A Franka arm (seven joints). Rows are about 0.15 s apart.
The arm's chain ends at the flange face. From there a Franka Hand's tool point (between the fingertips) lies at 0.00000 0.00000 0.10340 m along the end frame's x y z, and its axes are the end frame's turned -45 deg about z.
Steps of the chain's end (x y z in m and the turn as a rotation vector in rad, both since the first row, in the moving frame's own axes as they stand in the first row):
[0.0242, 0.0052, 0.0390, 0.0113, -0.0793, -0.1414]
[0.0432, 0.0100, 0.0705, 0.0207, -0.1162, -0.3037]
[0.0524, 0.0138, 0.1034, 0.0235, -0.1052, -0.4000]
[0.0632, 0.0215, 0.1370, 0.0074, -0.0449, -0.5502]
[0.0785, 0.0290, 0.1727, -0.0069, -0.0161, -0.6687]
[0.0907, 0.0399, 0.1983, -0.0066, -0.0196, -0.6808]
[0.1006, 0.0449, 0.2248, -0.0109, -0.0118, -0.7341]
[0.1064, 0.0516, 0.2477, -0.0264, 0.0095, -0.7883]
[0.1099, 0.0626, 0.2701, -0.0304, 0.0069, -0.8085]
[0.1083, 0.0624, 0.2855, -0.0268, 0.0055, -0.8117]
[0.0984, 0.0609, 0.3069, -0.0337, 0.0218, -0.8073]
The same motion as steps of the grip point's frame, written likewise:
[0.0080, 0.0145, 0.0387, 0.0641, -0.0481, -0.1414]
[0.0151, 0.0288, 0.0698, 0.0968, -0.0675, -0.3037]
[0.0196, 0.0388, 0.1028, 0.0910, -0.0578, -0.4000]
[0.0259, 0.0570, 0.1369, 0.0370, -0.0265, -0.5502]
[0.0332, 0.0759, 0.1727, 0.0065, -0.0163, -0.6687]
[0.0338, 0.0921, 0.1983, 0.0092, -0.0185, -0.6808]
[0.0378, 0.1034, 0.2248, 0.0006, -0.0161, -0.7341]
[0.0386, 0.1145, 0.2477, -0.0254, -0.0120, -0.7883]
[0.0330, 0.1251, 0.2701, -0.0264, -0.0166, -0.8085]
[0.0320, 0.1234, 0.2855, -0.0228, -0.0151, -0.8117]
[0.0273, 0.1166, 0.3068, -0.0392, -0.0084, -0.8073]

